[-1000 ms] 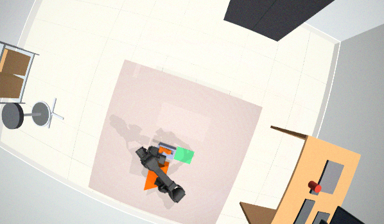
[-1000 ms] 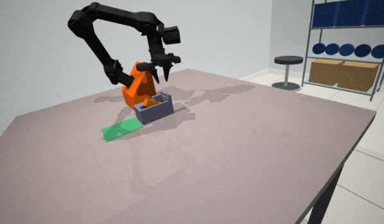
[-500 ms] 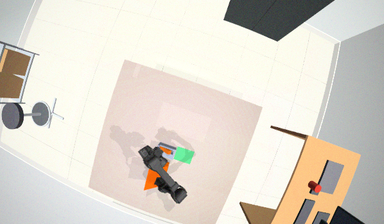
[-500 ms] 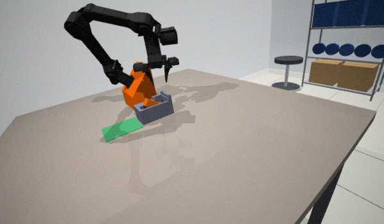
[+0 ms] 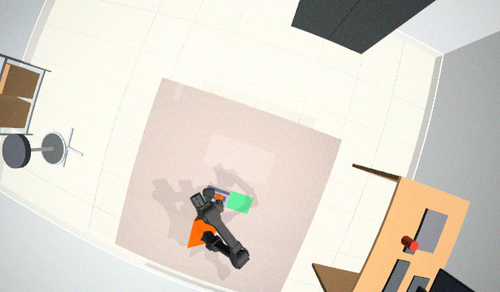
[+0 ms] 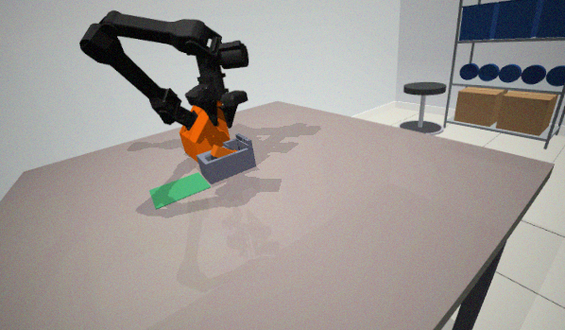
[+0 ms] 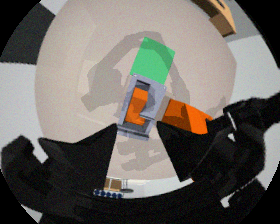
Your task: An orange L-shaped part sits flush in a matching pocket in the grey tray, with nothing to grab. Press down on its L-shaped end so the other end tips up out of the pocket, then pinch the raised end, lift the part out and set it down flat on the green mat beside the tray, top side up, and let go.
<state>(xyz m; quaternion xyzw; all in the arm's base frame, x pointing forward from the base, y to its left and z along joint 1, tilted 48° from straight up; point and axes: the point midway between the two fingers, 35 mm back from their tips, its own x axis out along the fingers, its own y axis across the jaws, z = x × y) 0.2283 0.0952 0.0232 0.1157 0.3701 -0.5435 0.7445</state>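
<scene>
My gripper tip is now 100 mm above the orange L-shaped part, 20 mm past it and 10 mm to the right of it. From my gripper tip the other things lie so: green mat 160 mm to the right, 160 mm below.
</scene>
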